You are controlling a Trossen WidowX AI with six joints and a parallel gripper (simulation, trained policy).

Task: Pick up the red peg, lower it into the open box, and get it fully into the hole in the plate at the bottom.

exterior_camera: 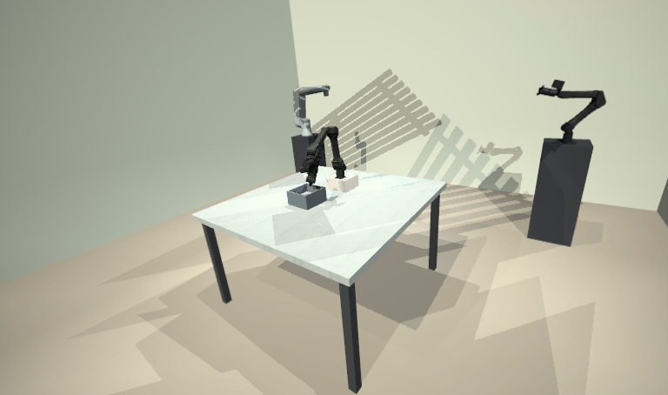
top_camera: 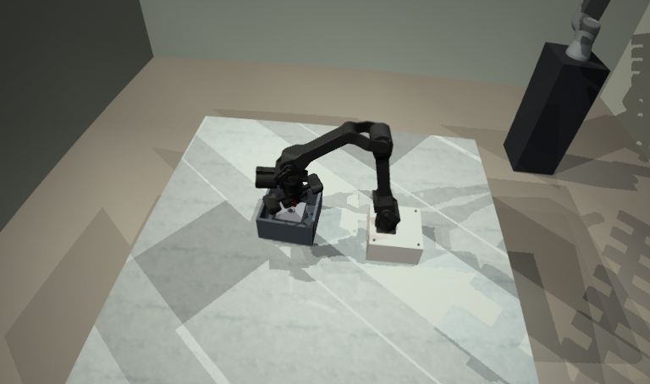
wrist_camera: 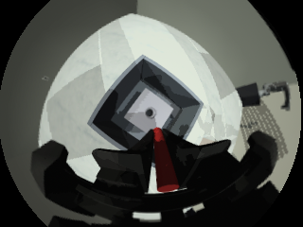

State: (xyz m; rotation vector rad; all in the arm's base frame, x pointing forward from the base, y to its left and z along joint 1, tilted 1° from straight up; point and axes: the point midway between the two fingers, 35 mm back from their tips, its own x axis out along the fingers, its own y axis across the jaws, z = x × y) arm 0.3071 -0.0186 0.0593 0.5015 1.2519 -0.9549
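My gripper tip is 10 mm to the right of the red peg and 30 mm below it. From my gripper tip the other things lie so: grey box: 20 mm ahead, 30 mm to the right, 100 mm below; then light plate: 20 mm ahead, 30 mm to the right, 80 mm below.
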